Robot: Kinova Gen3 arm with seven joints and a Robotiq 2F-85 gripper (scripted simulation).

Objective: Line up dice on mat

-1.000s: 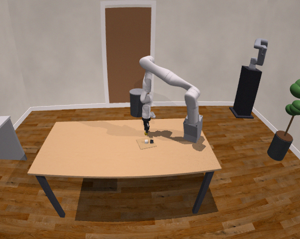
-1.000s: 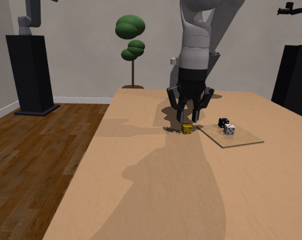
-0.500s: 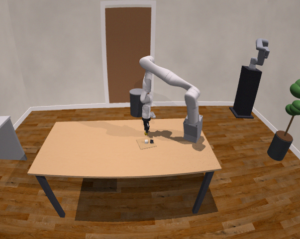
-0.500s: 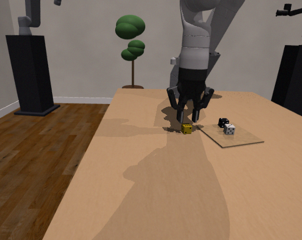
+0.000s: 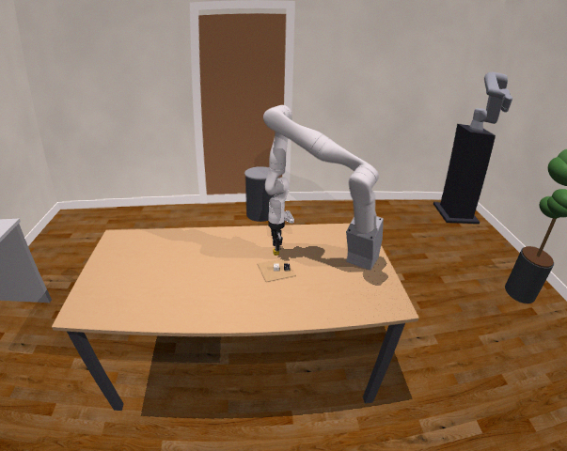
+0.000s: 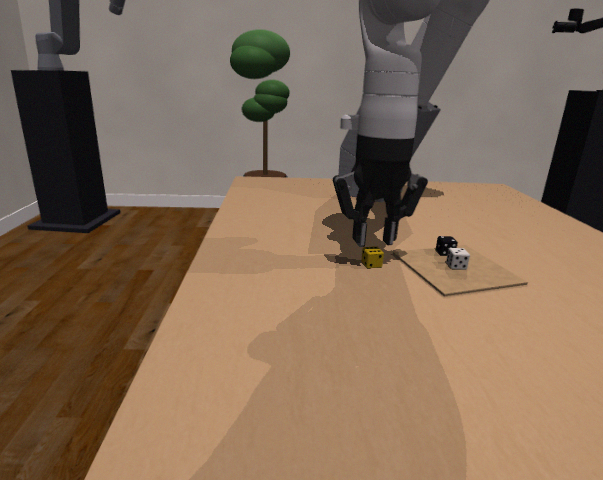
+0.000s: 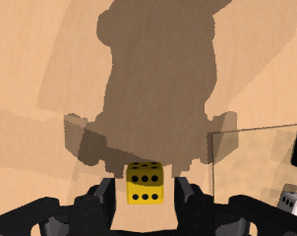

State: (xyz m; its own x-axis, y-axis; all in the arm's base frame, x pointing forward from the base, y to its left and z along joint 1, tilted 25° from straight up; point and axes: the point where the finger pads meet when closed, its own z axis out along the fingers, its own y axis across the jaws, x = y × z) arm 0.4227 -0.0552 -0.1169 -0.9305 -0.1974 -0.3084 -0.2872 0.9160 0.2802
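Right now my hand is 4 cm above the yellow die. Round my hand: white die 1 cm behind, 13 cm to the left, 3 cm below; then tan mat 1 cm behind, 13 cm to the left, 5 cm below; then black die 5 cm behind, 12 cm to the left, 3 cm below.
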